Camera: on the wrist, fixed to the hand. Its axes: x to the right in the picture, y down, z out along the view.
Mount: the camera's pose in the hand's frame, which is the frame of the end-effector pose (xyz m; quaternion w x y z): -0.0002 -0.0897 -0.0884 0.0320 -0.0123 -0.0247 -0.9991
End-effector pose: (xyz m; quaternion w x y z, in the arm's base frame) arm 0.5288 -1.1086 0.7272 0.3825 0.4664 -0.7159 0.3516
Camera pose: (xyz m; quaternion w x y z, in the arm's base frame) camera 0.6323 -1.0610 0.7809 0.3516 0.7342 0.4293 -0.3912
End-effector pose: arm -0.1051 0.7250 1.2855 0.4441 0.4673 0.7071 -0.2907
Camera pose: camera -0.2190 0.7626 1.3239 0.2530 0.7041 -0.4821 0.4558
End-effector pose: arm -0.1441 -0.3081 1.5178 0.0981 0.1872 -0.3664 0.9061
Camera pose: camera -0.1393 -0.1823 1.5155 0.9017 0.3933 0.1617 -0.0782
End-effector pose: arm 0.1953 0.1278 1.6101 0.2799 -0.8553 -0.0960 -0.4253
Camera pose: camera 0.0995 0.1523 1.6881 0.4289 -0.0546 0.8593 0.2733
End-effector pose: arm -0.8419 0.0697 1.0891 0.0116 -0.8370 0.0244 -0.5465
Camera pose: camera -0.9204 0.1599 1.1286 0.5553 0.0648 0.8291 0.0081
